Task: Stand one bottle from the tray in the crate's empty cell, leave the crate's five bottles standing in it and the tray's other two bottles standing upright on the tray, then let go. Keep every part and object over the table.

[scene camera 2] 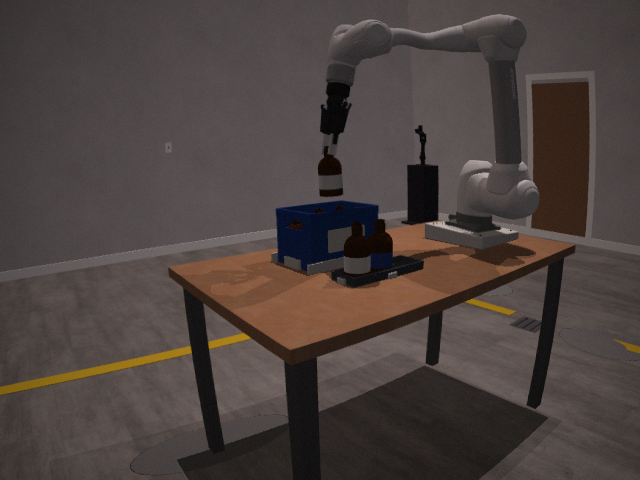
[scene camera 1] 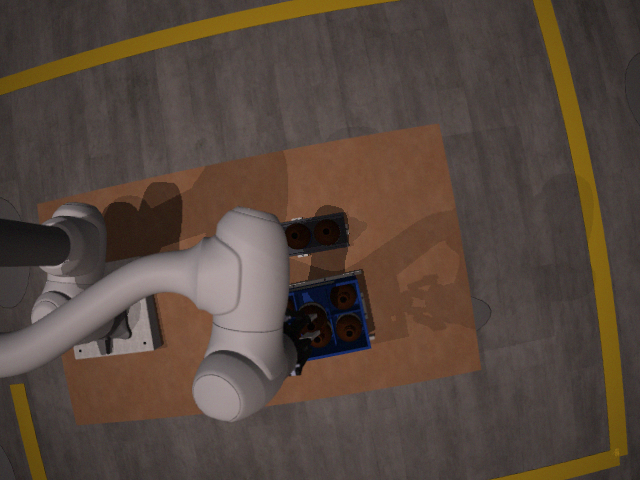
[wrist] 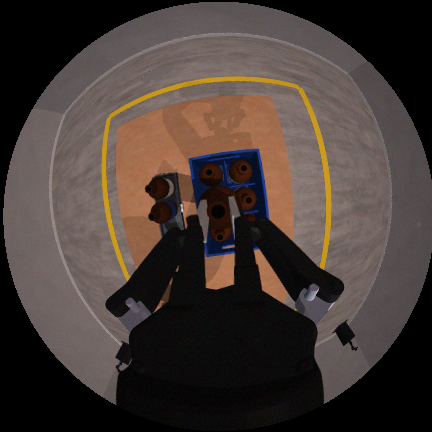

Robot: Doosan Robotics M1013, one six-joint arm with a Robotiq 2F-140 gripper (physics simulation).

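Observation:
My gripper is shut on the neck of a brown bottle. The bottle hangs nearly upright above the blue crate, its base above the rim in scene camera 2. In the wrist view it hides the crate's left middle cell. Crate bottles stand around it; another shows partly beside my right finger. A white-label bottle and a blue-label bottle stand upright on the tray.
The crate and tray stand side by side on the brown table. Low light rails edge the crate's foot. The arm's white base plate is at the table's other end. The arm covers part of the crate and tray in scene camera 1.

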